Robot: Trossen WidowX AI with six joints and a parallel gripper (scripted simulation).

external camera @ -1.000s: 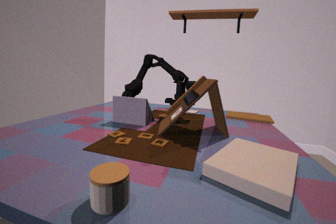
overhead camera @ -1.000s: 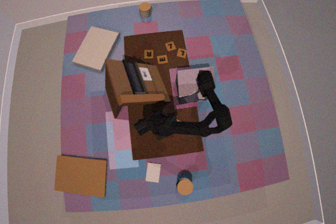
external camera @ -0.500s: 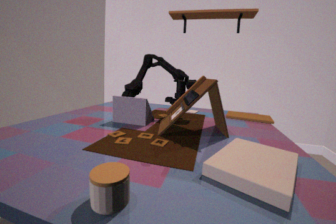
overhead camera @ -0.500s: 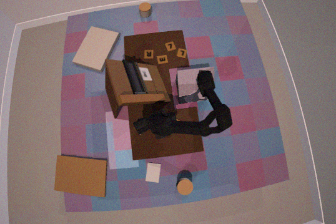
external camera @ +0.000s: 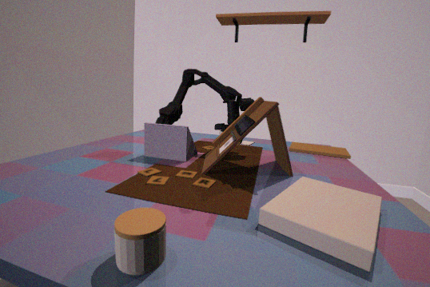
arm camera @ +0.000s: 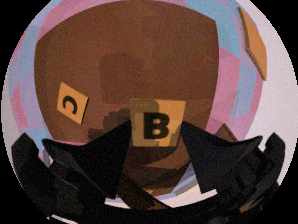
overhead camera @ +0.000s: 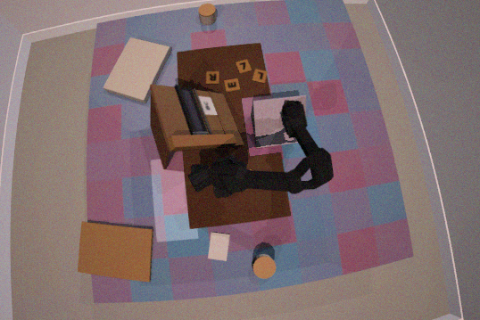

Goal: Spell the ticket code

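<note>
The white ticket lies 260 mm to the right of my gripper tip, 50 mm ahead of it and 50 mm above it. Round my gripper tip: brown mat: 210 mm to the right, 70 mm behind, 50 mm below; orange letter tile: right at my gripper tip; small white card: 260 mm to the left, 40 mm below, 10 mm behind.
</note>
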